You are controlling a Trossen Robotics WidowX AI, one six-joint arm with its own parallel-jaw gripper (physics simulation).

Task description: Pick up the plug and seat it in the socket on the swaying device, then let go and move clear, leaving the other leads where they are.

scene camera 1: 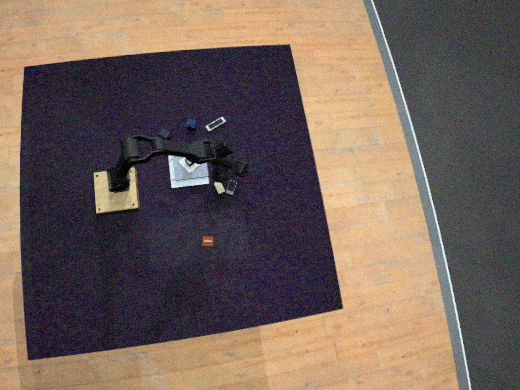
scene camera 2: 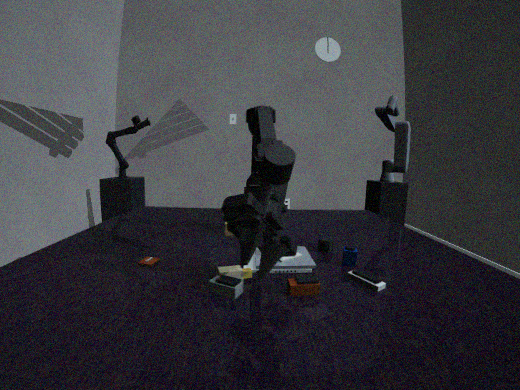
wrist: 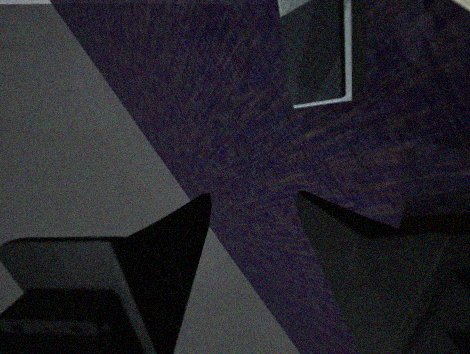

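Observation:
A cream block with a yellow end, seemingly the plug (scene camera 1: 219, 187) (scene camera 2: 231, 270), lies on the dark mat beside a grey, dark-topped block (scene camera 1: 231, 187) (scene camera 2: 226, 287) (wrist: 320, 60). The pale device (scene camera 1: 190, 183) (scene camera 2: 306, 261) lies nearer the arm's base. Its raised white part, seemingly the socket (scene camera 1: 187, 165), is partly covered by the arm in scene camera 1; in scene camera 2 the arm covers much of it. My gripper (scene camera 2: 253, 270) (wrist: 253, 198) is open, with nothing between its fingers. It points down beyond the device, close to the plug and the grey block. The exact height is hard to judge.
An orange, dark-topped block (scene camera 2: 304, 286) lies near the gripper. A white bar (scene camera 1: 215, 124) (scene camera 2: 367, 280), a blue block (scene camera 1: 190, 124) (scene camera 2: 349, 256) and a small dark block (scene camera 1: 164, 133) (scene camera 2: 325, 246) lie to one side. A flat orange piece (scene camera 1: 207, 241) (scene camera 2: 149, 261) lies opposite.

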